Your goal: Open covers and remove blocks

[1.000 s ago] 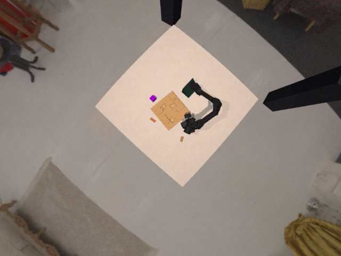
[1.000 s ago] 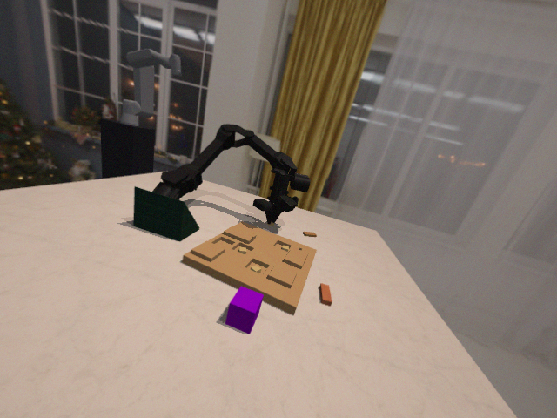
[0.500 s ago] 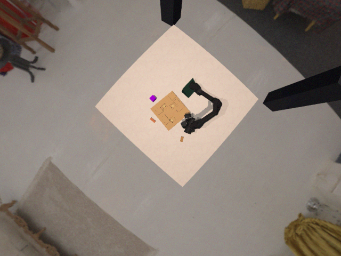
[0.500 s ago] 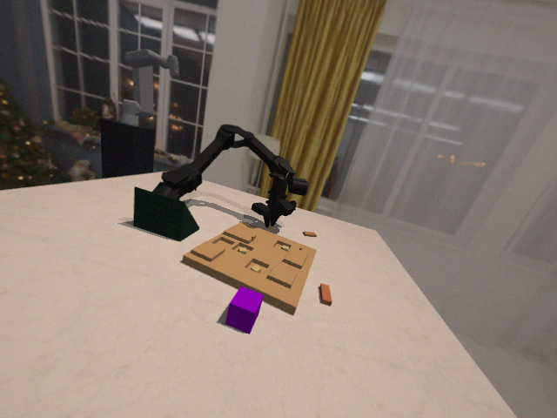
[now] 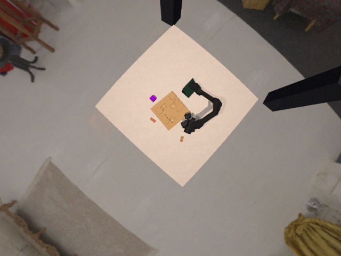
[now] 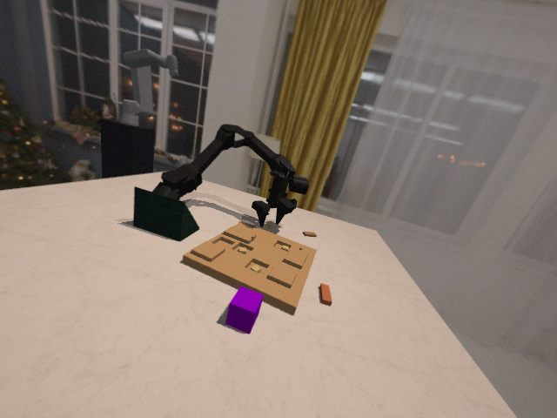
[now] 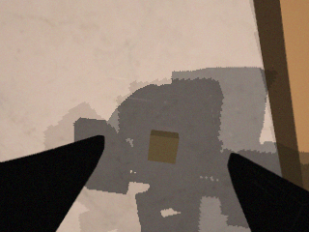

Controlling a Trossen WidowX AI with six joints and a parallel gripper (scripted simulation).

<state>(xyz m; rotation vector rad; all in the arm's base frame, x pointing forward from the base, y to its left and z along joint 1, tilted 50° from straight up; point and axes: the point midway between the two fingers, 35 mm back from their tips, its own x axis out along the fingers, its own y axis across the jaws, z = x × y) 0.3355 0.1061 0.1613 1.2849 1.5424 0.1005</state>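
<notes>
Now: the tan puzzle board 1 cm behind my gripper tip, 25 cm to the right of it and 1 cm above it. From my gripper tip the other things lie so: purple cube (45 cm to the right, 1 cm above); orange block (18 cm ahead, 32 cm to the right, 1 cm below).
</notes>
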